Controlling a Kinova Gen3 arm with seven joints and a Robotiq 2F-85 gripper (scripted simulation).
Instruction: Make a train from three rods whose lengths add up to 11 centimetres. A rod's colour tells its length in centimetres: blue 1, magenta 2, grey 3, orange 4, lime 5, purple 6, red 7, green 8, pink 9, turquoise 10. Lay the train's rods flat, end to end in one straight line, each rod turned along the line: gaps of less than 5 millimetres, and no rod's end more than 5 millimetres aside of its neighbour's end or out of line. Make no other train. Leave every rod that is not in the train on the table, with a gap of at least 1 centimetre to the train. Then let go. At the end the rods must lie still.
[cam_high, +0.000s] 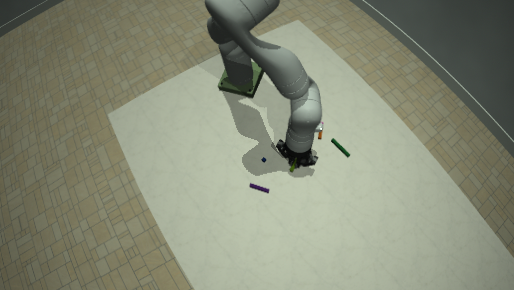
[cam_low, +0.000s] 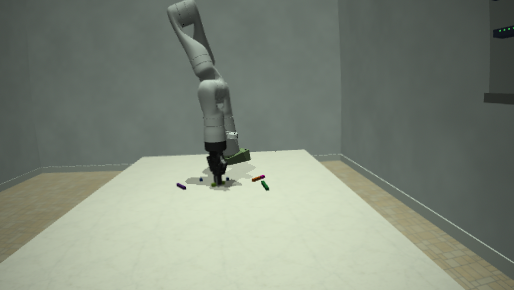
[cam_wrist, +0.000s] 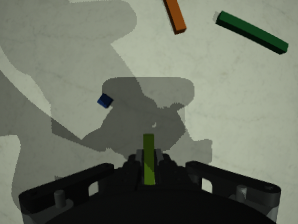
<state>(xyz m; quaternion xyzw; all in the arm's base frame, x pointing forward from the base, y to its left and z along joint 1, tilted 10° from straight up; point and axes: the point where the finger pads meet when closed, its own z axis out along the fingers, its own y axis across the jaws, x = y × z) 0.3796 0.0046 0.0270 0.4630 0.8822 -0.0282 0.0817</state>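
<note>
My gripper is now 6 cm past the orange rod, 13 cm to the right of it and 2 cm above it. From my hand the other things lie so: lime rod (1 cm below); green rod (2 cm ahead, 16 cm to the left, 2 cm below); purple rod (2 cm ahead, 13 cm to the right, 2 cm below).
</note>
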